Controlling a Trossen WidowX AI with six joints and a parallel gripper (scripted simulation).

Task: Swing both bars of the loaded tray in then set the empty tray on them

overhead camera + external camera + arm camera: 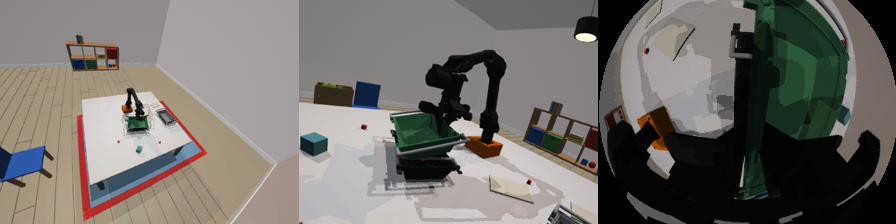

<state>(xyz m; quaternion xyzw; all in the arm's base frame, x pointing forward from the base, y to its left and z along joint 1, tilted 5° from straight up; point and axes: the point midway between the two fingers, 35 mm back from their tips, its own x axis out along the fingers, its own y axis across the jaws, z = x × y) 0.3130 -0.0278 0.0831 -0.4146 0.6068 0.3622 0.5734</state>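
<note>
The green tray is 7 cm ahead of my gripper tip, 3 cm to the right of it and 1 cm above it. Round my gripper tip: teal cube 36 cm ahead, 18 cm to the right, 9 cm below.
</note>
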